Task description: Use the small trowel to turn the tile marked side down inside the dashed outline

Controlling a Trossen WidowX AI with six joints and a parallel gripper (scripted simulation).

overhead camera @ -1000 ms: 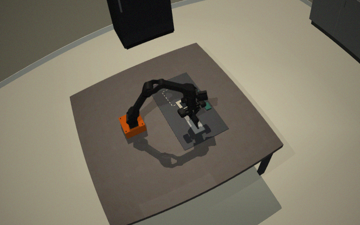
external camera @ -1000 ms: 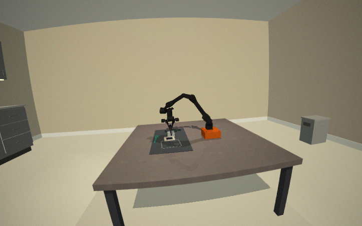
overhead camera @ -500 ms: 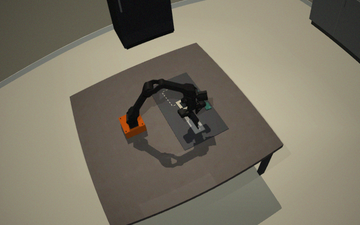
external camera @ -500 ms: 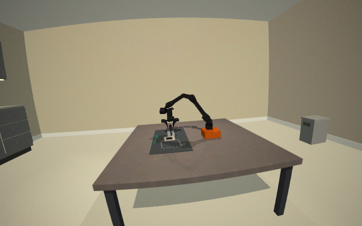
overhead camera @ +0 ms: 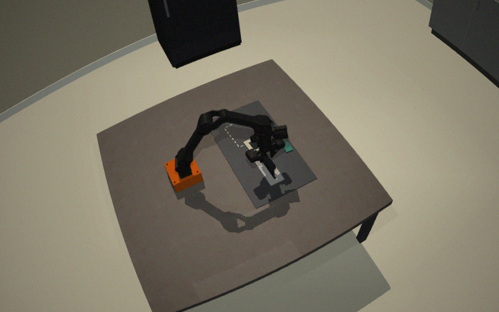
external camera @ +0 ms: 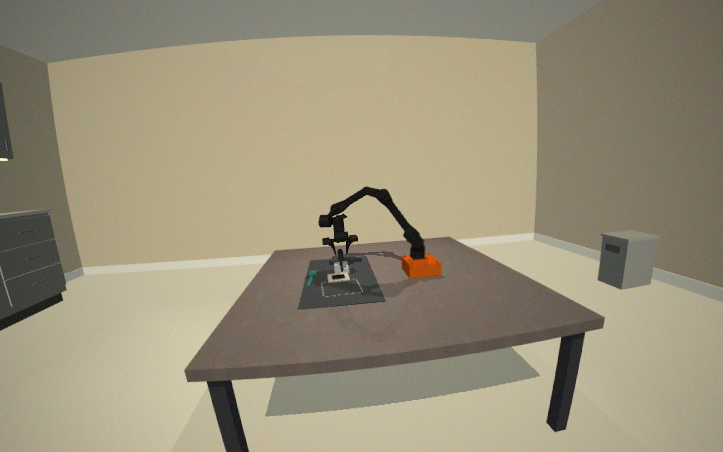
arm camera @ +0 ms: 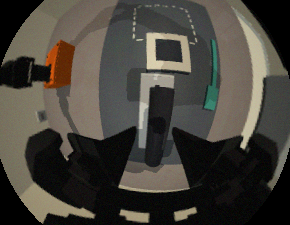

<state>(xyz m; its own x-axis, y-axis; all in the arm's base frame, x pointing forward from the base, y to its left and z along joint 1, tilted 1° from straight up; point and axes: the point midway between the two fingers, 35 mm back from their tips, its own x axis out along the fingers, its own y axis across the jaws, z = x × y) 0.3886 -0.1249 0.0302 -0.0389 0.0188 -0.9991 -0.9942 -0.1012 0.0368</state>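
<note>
My gripper tip is 20 mm to the right of the small trowel and 30 mm above it. Round my gripper tip: tile 20 mm ahead, 160 mm to the left, 60 mm below; then teal trowel 150 mm ahead, 120 mm to the left, 70 mm below.
</note>
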